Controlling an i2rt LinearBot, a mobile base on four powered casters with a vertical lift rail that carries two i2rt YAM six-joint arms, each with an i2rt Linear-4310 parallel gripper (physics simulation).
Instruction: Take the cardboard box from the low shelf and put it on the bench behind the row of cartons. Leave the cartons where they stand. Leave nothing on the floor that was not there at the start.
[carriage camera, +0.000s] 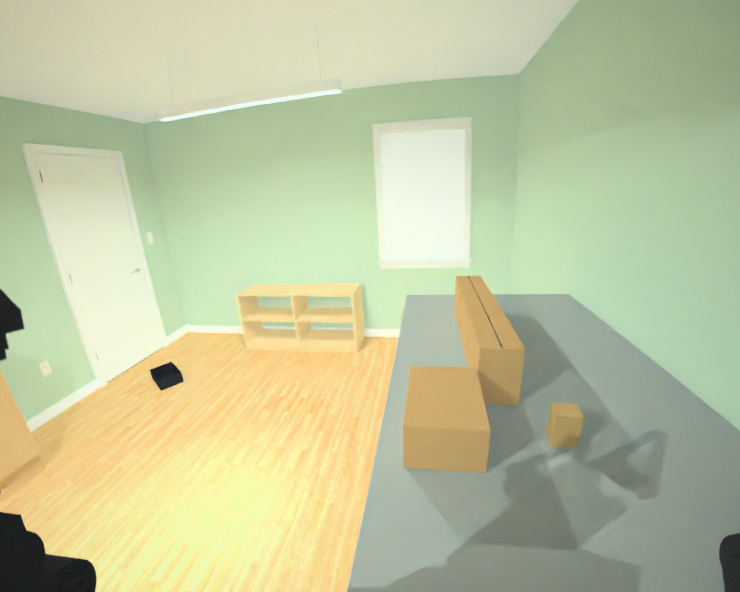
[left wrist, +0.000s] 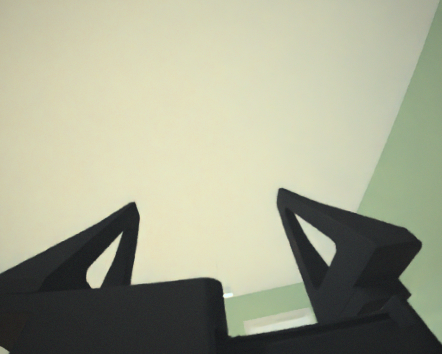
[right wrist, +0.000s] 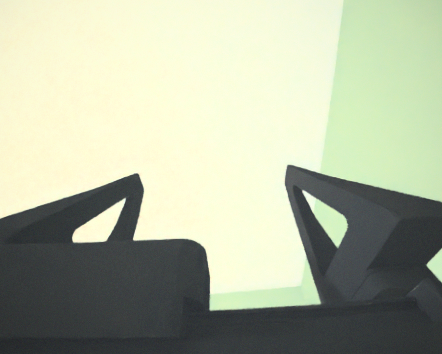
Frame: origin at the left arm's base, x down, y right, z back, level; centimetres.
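Seen in the pictures: left gripper, fingertip midpoint: (left wrist: 208, 202); right gripper, fingertip midpoint: (right wrist: 213, 177).
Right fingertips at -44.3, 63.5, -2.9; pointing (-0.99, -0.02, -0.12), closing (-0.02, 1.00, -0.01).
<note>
Offsets run from my right fingertips to a thing's top centre, as dx, dy, dz. "spot": to the spot under its first point. Level surfaces: height alone.
The small cardboard box {+52.8, +9.9, -45.8} (carriage camera: 564, 425) stands upright on the grey bench {dx +61.8} (carriage camera: 623, 364), on the wall side of the cartons and apart from them. The row of cartons {spot: +43.8, +2.1, -79.3} (carriage camera: 490, 321) stands tall along the bench. One carton {+49.8, -18.1, -51.7} (carriage camera: 445, 398) lies low and flat at the row's near end, shifted to the floor side and out of line with the others. The low shelf {dx +92.2} (carriage camera: 299, 289) stands at the far wall; no box shows in its compartments. My left gripper (left wrist: 208, 202) is open and empty, facing the ceiling. My right gripper (right wrist: 213, 177) is open and empty, also facing the ceiling.
A black open tray (carriage camera: 166, 377) lies on the wooden floor {dx +153.2} (carriage camera: 246, 432) near the white door (carriage camera: 92, 259). A tan piece of furniture (carriage camera: 13, 432) stands at the left edge. The green wall runs along the bench's right side. Dark arm parts show at the lower corners.
</note>
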